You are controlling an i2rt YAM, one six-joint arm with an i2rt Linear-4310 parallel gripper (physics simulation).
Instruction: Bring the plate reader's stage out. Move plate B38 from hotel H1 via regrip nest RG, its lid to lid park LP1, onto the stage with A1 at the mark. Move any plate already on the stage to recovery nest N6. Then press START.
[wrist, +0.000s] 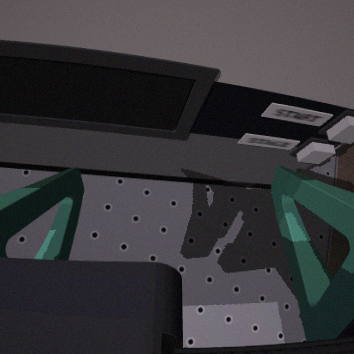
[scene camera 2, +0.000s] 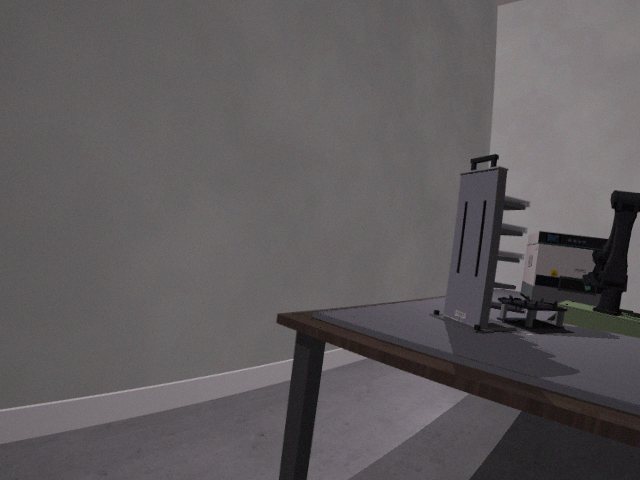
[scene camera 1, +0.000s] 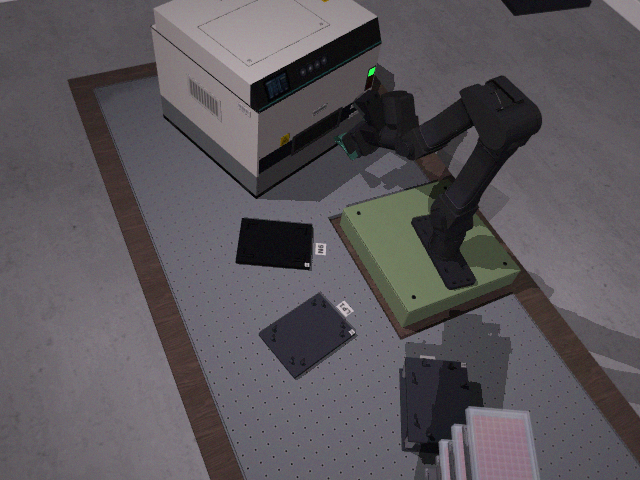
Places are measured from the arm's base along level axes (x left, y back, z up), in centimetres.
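Pixels of known places: gripper, between the fingertips: [wrist: 177,177] [scene camera 2: 597,289] [scene camera 1: 348,127]; arm's base, origin of its link: [scene camera 2: 607,312] [scene camera 1: 441,251].
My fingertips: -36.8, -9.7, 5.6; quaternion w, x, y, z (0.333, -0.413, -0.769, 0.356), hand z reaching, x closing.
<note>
Ahead of a thing's pixels: the offset from my fingertips to its middle, as dx, dy, dz. "pt": to the spot under its first point. Level surfaces: height alone.
My gripper [scene camera 1: 345,146] [wrist: 177,177] is open and empty in front of the plate reader @[-16.3, -16.1, +6.1] [scene camera 1: 217,103] [scene camera 2: 566,253], low beside its front. The reader's slot door @[-0.4, -8.3, +0.3] [wrist: 95,92] is dark, and no stage stands out of it. The START button @[-7.9, +7.6, +1.3] [wrist: 342,129] and the STAGE button @[-7.9, +7.6, -1.9] [wrist: 316,152] are at the right in the wrist view, apart from the right finger. Hotel H1 @[+89.4, -14.9, +11.6] [scene camera 2: 471,248] holds several plates; a pink-welled plate @[+85.7, -13.4, +23.6] [scene camera 1: 501,444] shows at its top. I cannot read which is B38. Lid park LP1 @[+46.1, -24.8, -9.4] [scene camera 1: 307,335] and nest N6 @[+22.4, -24.9, -9.5] [scene camera 1: 273,243] hold no plate. A raised nest @[+68.4, -6.6, -6.6] [scene camera 1: 434,397] [scene camera 2: 532,304] stands before the hotel.
The arm stands on a green base block [scene camera 1: 382,248] right of N6 and LP1 in scene camera 1. A green light @[pt -7.8, +7.4, +9.7] [scene camera 1: 371,71] glows at the reader's right front edge. A wooden border [scene camera 1: 155,273] runs around the perforated table top @[dz -10.3] [scene camera 1: 248,413].
</note>
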